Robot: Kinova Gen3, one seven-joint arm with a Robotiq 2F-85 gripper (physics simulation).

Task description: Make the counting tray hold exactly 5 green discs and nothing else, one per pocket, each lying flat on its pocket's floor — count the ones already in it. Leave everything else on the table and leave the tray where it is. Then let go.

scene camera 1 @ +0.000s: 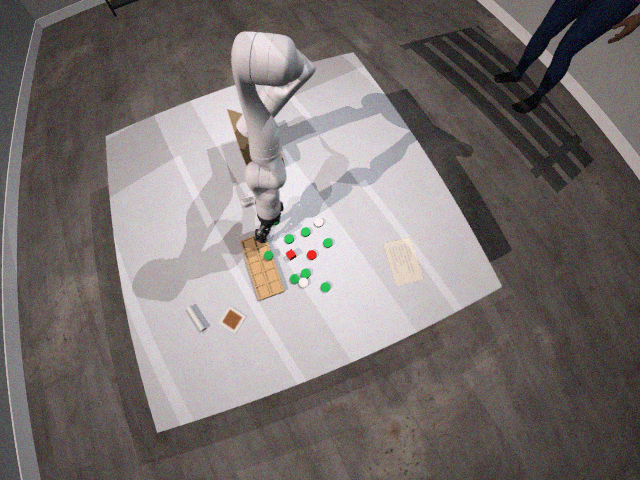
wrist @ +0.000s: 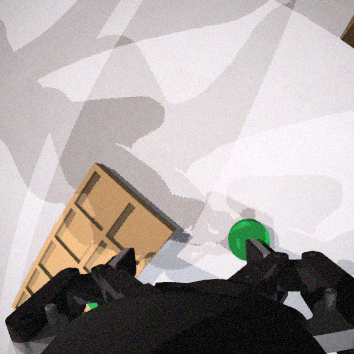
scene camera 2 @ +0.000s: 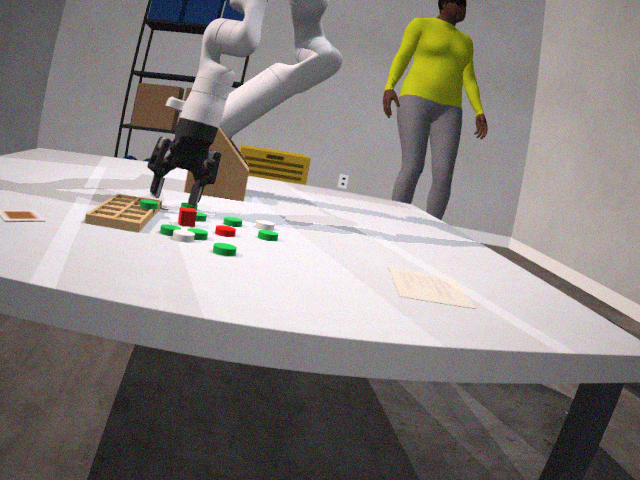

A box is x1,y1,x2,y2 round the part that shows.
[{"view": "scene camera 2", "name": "my gripper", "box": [147,117,220,205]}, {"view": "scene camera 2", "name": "wooden counting tray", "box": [85,194,161,232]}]
